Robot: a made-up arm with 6 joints.
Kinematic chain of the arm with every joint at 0, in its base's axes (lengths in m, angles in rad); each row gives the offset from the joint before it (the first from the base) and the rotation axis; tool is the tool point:
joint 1: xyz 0 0 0.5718 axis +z
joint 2: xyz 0.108 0 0 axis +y
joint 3: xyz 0 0 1.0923 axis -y
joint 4: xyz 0 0 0.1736 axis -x
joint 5: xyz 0.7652 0 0 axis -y
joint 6: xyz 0.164 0 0 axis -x
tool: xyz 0 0 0
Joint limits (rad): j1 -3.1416..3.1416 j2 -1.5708..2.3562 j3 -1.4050..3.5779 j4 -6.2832..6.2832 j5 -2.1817..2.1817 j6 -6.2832..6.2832
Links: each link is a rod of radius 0.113 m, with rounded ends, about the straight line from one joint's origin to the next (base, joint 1, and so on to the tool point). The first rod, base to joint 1, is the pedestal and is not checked.
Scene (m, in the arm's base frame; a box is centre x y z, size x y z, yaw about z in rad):
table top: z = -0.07
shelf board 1: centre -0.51 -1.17 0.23 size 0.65 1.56 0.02 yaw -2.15
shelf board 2: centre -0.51 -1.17 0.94 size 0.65 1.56 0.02 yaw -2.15
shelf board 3: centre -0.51 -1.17 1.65 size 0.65 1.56 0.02 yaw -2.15
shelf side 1: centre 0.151 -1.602 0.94 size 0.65 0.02 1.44 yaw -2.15
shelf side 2: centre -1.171 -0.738 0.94 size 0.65 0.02 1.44 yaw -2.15
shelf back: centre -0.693 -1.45 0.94 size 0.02 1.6 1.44 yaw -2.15
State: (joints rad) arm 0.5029 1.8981 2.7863 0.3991 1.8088 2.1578
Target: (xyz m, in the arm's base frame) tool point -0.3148 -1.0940 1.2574
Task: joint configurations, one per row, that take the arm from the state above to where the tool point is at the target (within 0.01 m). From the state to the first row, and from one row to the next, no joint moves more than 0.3 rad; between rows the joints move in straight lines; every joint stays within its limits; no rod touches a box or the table.
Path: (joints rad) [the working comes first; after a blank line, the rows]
Joints at the target: 1.3282 -0.4295 2.6820 0.2649 1.4737 2.1578
Straight joint move there: touches shelf board 3.

1: 0.6516 1.6172 2.8408 0.3705 1.7788 2.1578
2: 0.8002 1.3364 2.8952 0.3420 1.7487 2.1578
3: 0.9489 1.0555 2.9497 0.3134 1.7187 2.1578
4: 1.0976 0.7746 3.0041 0.2849 1.6887 2.1578
5: 1.2463 0.4937 3.0586 0.2563 1.6586 2.1578
6: 1.3949 0.2129 3.1131 0.2278 1.6286 2.1578
7: 1.5436 -0.0680 3.1675 0.1992 1.5986 2.1578
8: 1.4359 -0.2488 2.9247 0.2321 1.5361 2.1578
9: 1.3282 -0.4295 2.6820 0.2649 1.4737 2.1578

